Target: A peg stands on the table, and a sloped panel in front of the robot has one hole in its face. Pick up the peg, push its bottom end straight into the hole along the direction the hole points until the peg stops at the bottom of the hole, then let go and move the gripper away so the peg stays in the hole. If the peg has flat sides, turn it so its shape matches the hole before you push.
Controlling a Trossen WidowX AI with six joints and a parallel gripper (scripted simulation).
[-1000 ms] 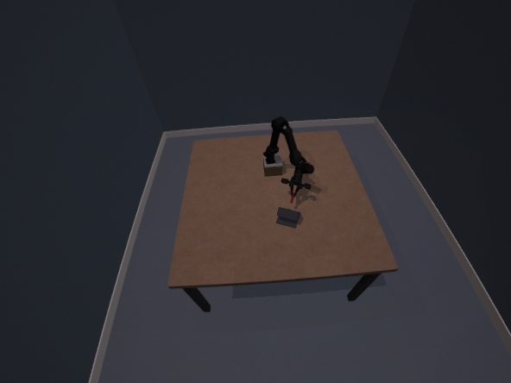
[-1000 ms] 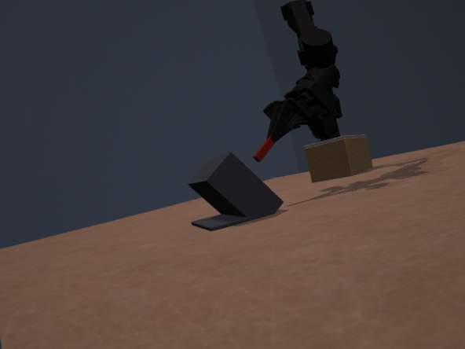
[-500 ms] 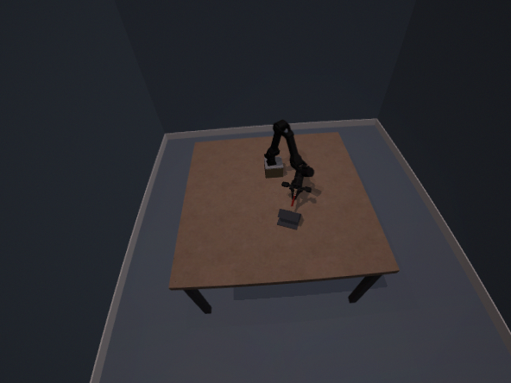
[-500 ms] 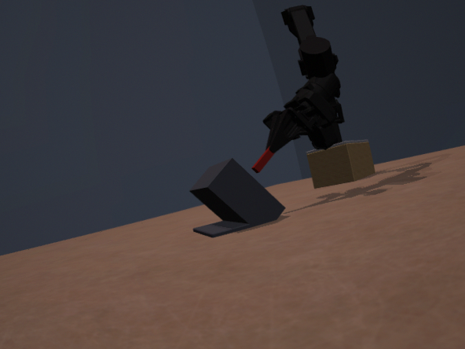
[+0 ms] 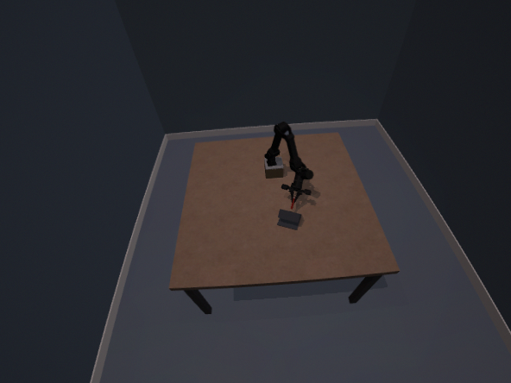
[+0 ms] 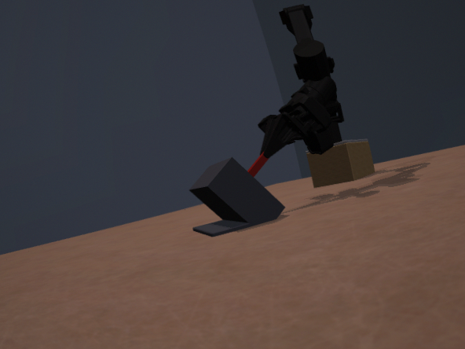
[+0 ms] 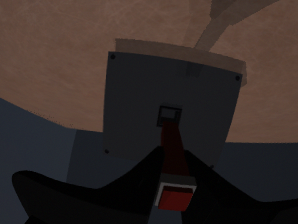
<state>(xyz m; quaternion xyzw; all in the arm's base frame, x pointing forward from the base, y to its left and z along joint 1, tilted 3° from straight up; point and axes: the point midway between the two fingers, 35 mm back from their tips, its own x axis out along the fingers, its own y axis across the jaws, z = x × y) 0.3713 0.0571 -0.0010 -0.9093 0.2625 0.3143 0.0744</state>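
The sloped panel is 60 mm ahead of my gripper tip, 50 mm below it and 30 mm to the right of it. Also, from my gripper tip: peg 10 mm to the left, 10 mm behind, 10 mm above.
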